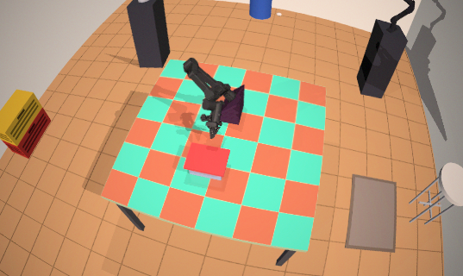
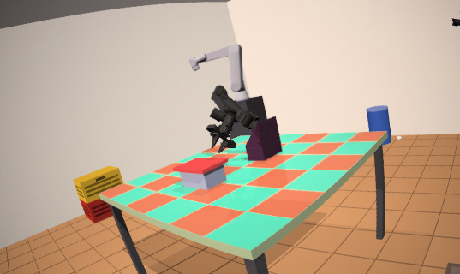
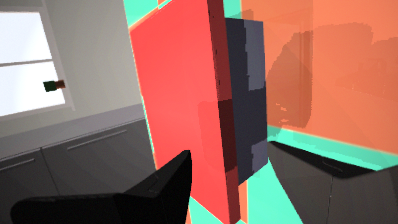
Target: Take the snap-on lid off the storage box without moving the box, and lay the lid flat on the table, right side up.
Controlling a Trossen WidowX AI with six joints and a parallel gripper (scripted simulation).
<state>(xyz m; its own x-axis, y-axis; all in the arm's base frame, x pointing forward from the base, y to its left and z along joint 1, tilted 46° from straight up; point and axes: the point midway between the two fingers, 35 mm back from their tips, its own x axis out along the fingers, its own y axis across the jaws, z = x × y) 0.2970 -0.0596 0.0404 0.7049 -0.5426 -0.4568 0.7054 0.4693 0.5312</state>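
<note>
The red lid lies 120 mm ahead of my gripper tip, 30 mm below it and 10 mm to the right of it. Also, from my gripper tip: grey storage box 120 mm ahead, 80 mm below, 10 mm to the right.
</note>
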